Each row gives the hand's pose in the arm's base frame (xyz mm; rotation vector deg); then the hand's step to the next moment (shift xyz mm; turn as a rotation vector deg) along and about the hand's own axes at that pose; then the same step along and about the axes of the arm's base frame.
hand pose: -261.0 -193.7 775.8 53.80 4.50 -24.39
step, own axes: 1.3 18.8 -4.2 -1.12 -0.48 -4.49
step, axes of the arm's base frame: 9.0 12.6 11.6 -0.68 3.68 -2.76
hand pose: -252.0 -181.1 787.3 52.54 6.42 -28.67
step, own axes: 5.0 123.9 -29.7 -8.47 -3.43 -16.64
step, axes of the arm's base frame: 64.9 83.7 71.0 -7.09 14.41 -10.12
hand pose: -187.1 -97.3 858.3 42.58 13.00 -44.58
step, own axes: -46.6 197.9 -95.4 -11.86 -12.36 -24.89
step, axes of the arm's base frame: 114.4 185.3 54.7 -15.15 17.65 -19.28
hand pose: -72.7 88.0 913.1 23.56 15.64 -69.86
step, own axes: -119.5 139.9 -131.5 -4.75 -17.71 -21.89
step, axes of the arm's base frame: 95.4 199.9 -45.6 -17.94 8.75 -20.42
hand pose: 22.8 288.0 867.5 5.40 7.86 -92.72
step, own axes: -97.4 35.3 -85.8 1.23 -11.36 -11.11
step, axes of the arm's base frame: 38.3 107.1 -71.8 -11.67 0.96 -10.82
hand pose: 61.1 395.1 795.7 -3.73 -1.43 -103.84
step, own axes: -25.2 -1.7 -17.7 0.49 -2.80 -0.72
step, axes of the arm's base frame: 3.8 23.9 -19.1 -2.86 0.16 -0.64
